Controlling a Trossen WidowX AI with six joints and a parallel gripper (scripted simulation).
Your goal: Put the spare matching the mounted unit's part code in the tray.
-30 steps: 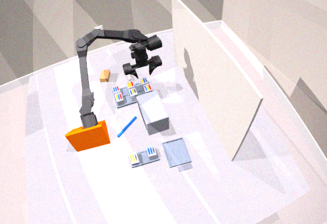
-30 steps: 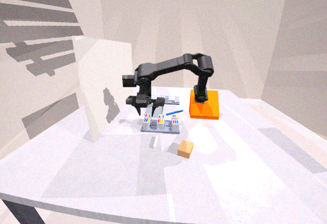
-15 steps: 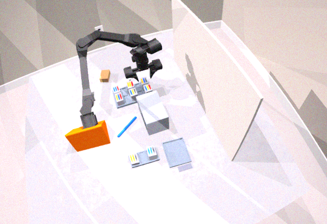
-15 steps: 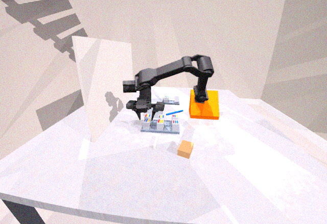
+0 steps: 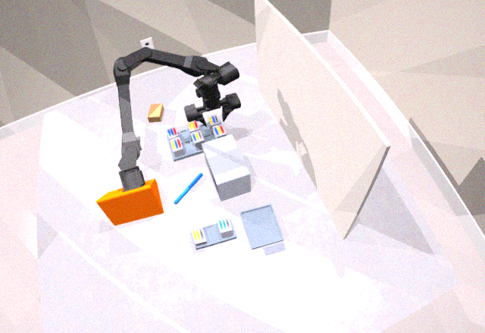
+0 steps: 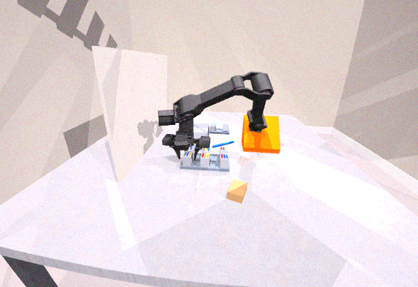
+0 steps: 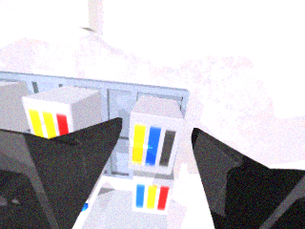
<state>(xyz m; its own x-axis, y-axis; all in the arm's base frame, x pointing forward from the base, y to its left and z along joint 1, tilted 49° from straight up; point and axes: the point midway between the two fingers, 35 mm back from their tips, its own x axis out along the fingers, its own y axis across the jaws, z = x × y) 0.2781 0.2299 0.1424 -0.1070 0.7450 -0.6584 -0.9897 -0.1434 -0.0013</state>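
Now: the flat tray 60 mm ahead of my gripper tip, 410 mm to the right of it and 30 mm below it. Also, from my gripper tip: tan block (210 mm behind, 130 mm to the left, 10 mm below); then white stick (80 mm behind, 100 mm to the left, 20 mm below); then grey mounted unit (200 mm to the right, 20 mm above).
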